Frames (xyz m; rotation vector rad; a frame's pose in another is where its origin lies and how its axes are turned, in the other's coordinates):
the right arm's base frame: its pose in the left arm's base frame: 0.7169 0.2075 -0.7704 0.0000 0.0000 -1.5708
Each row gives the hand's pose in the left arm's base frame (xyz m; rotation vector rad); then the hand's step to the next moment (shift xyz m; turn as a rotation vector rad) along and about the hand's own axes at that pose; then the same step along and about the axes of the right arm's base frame.
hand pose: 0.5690 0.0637 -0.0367 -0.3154 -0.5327 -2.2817
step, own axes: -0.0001 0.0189 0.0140 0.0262 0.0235 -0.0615
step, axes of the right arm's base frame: 0.0052 0.0147 0.0176 0.0598 -0.0046 -0.0378
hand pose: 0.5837 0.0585 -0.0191 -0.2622 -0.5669 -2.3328
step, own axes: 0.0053 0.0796 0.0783 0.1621 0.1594 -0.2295
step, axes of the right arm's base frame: 0.0183 0.0529 0.0967 0.3081 -0.0147 -0.0960
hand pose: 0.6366 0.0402 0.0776 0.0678 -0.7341 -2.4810
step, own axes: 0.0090 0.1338 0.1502 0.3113 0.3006 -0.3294
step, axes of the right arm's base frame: 0.0251 0.0286 0.1977 0.5333 -0.0527 -0.0926
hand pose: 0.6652 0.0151 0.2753 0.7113 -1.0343 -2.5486
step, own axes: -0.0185 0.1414 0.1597 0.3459 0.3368 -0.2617
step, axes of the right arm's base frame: 0.0001 -0.0596 0.2056 0.5357 -0.1154 -0.0364
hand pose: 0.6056 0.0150 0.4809 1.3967 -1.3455 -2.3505
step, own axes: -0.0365 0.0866 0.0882 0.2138 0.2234 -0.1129
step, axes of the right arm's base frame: -0.0210 -0.0735 0.1037 0.3092 -0.1129 -0.0021
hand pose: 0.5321 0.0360 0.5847 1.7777 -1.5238 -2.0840
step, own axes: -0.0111 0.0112 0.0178 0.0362 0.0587 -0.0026
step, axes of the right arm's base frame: -0.0117 -0.0156 0.0136 0.0528 -0.0430 0.0113
